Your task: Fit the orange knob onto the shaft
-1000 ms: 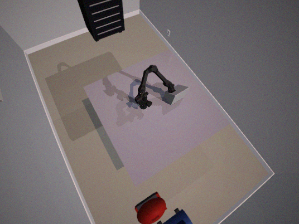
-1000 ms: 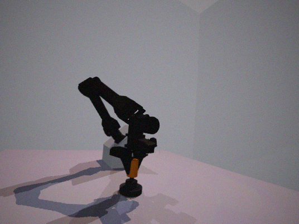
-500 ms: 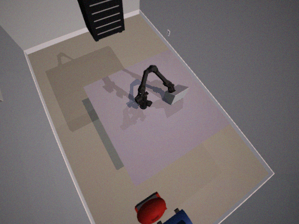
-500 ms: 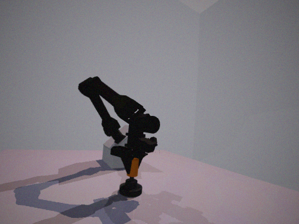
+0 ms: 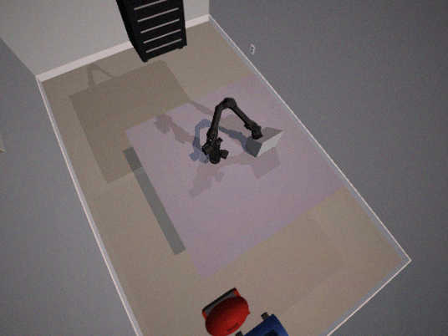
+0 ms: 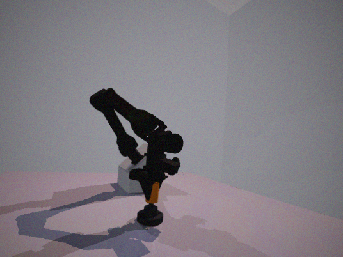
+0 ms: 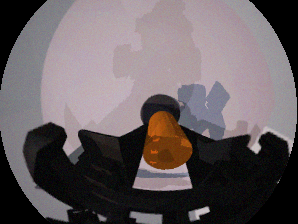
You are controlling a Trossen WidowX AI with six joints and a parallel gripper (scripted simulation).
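The orange knob lies 20 mm above my gripper tip. The rest, counted from my gripper tip: dark round pedestal (40 mm below).
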